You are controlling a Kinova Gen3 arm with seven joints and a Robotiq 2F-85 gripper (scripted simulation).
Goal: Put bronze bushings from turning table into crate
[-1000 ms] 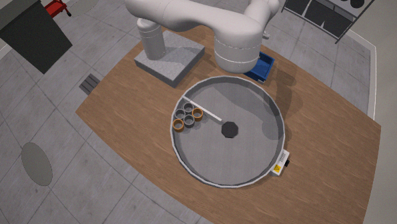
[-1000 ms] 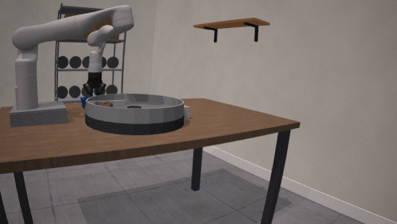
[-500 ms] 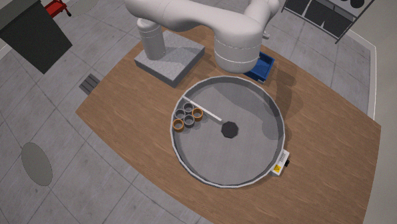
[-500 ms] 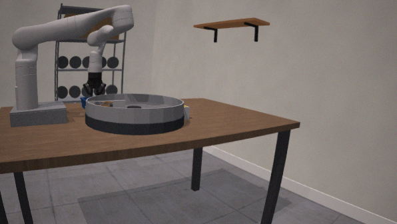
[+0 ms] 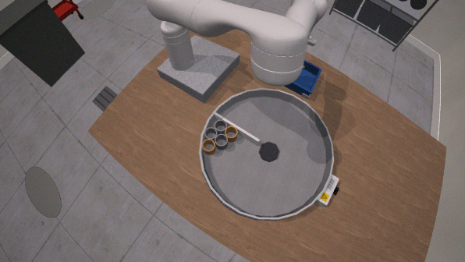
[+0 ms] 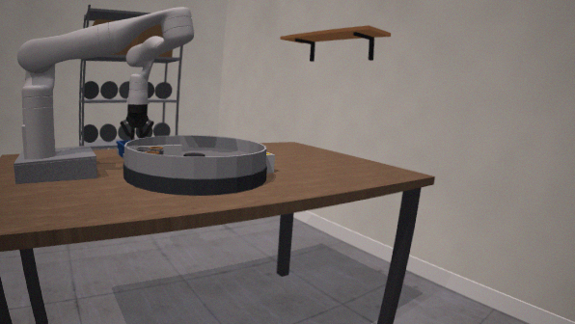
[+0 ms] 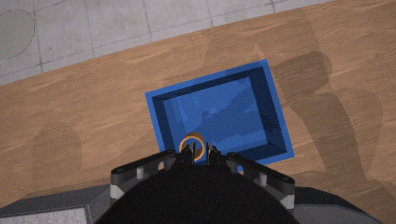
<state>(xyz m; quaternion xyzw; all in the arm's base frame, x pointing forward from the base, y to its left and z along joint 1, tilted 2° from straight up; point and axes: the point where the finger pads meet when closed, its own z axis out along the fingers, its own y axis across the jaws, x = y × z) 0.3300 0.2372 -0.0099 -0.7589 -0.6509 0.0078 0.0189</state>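
The blue crate is 30 mm ahead of my hand, 40 mm to the left of it and 30 mm below it. The rest, counted from my hand: grey turning table 140 mm ahead, 320 mm to the right.
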